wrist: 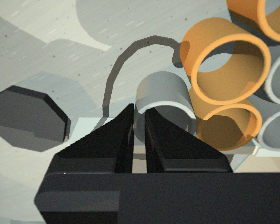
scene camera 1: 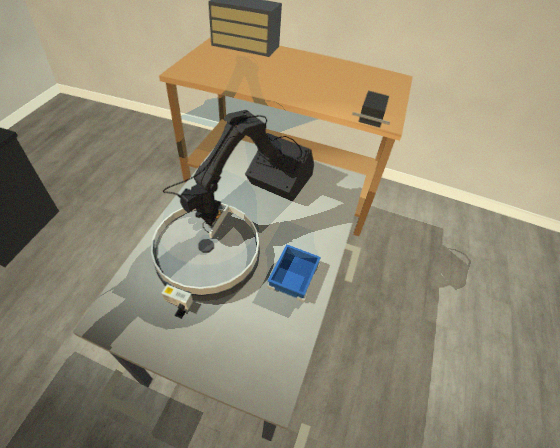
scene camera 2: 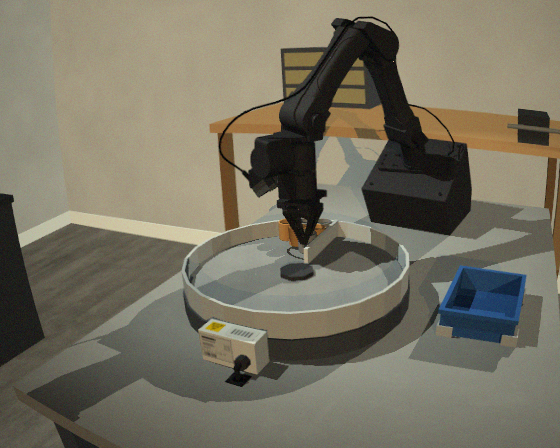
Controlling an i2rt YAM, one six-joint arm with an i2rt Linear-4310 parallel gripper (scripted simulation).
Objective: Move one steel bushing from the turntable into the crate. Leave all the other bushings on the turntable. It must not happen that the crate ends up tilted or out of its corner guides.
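In the wrist view a blue crate is out of frame, though scene camera 1 and scene camera 2 show it. The crate [scene camera 2: 479, 290] and the crate [scene camera 1: 296, 256] are the same spot on it. There is a round turntable here as well, and for the turntable [wrist: 66, 66] and the turntable [scene camera 2: 283, 261] I am looking at the same spot.
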